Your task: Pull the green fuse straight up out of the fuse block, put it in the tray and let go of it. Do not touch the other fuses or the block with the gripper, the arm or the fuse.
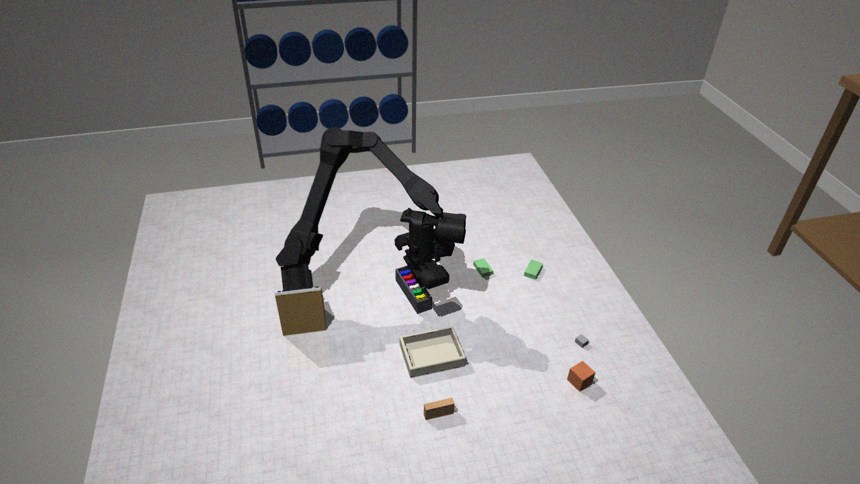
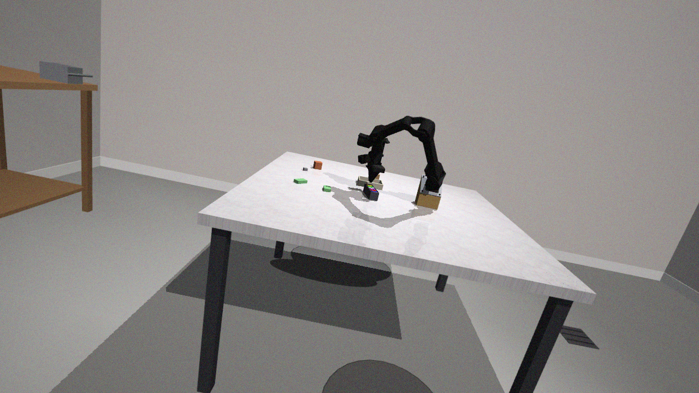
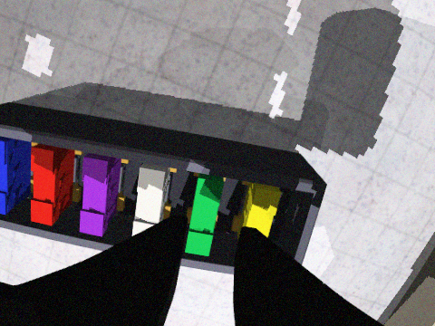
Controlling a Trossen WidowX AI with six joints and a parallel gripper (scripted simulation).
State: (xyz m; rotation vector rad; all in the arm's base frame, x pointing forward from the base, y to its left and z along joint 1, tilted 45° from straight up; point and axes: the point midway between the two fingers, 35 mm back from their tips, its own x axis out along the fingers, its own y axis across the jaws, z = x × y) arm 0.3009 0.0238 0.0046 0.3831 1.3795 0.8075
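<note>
Right now my gripper tip is 4 cm above the green fuse and 1 cm past it. Round my gripper tip: yellow fuse: 4 cm below, 2 cm to the right; then white fuse: 4 cm below, 2 cm to the left, 1 cm behind; then purple fuse: 4 cm to the left, 4 cm below, 2 cm behind.
</note>
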